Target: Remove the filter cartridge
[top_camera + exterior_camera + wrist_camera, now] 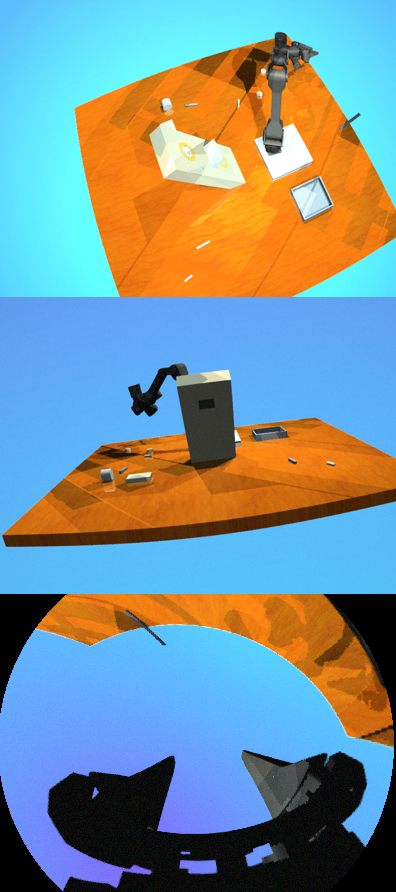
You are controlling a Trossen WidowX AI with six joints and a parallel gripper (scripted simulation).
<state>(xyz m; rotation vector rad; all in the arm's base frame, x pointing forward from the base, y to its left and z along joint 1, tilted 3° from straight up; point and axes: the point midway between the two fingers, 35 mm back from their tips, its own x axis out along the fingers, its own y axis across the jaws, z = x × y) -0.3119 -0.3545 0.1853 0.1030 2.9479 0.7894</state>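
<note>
My gripper tip is 700 mm short of the round filter cartridge, 410 mm to the right of it and 30 mm below it. The rest, counted from my gripper tip: grey tray 230 mm ahead, 620 mm to the left, 220 mm below; then cream block 770 mm ahead, 140 mm to the left, 220 mm below; then cream service panel 660 mm ahead, 400 mm to the left, 40 mm below.
</note>
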